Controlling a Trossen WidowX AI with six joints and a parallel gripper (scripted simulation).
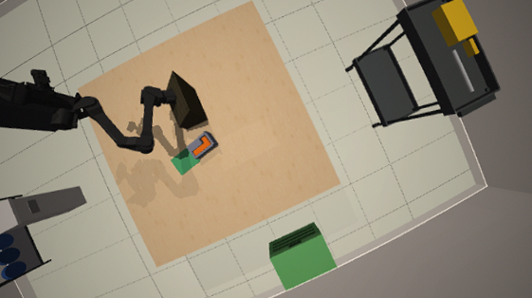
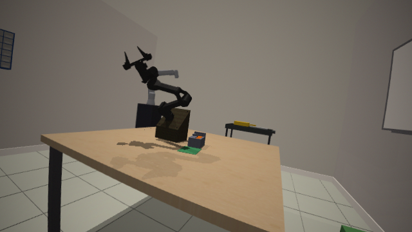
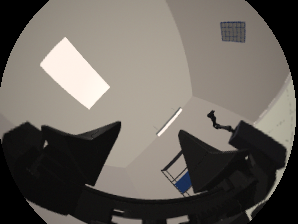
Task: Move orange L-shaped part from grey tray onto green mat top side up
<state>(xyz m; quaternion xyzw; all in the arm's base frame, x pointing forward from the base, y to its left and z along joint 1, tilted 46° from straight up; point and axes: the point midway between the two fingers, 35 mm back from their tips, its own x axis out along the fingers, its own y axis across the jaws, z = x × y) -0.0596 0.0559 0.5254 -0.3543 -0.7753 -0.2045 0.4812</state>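
My gripper tip is now 410 mm short of the orange L-shaped part, 310 mm to the right of it and 540 mm above it. Also, from my gripper tip: green mat 420 mm ahead, 150 mm to the left, 600 mm below.
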